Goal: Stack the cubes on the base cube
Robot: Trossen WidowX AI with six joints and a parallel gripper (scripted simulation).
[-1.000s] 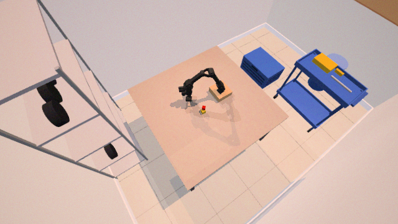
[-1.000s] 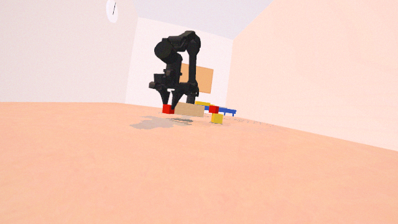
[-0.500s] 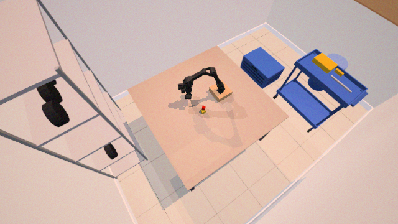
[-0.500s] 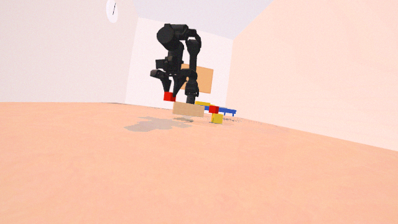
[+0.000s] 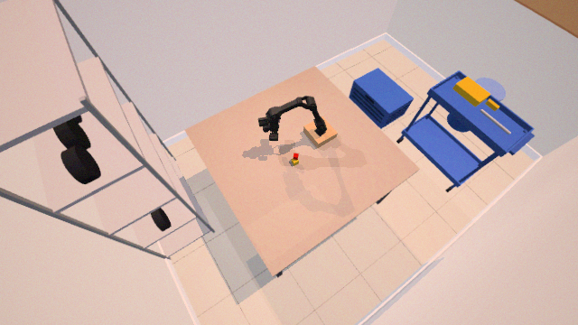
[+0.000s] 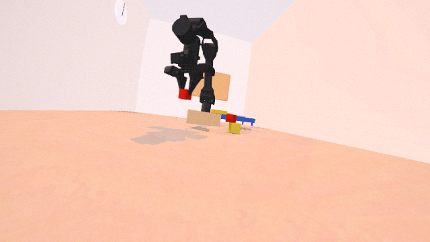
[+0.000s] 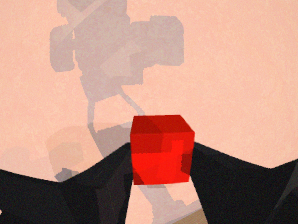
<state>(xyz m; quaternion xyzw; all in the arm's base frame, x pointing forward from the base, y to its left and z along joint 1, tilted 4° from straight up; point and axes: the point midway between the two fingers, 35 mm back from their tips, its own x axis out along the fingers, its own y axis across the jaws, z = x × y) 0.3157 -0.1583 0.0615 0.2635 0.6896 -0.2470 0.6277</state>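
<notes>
Now: gripper tip 21 cm to the right of the yellow cube, 10 cm above it and 1 cm past it.
</notes>
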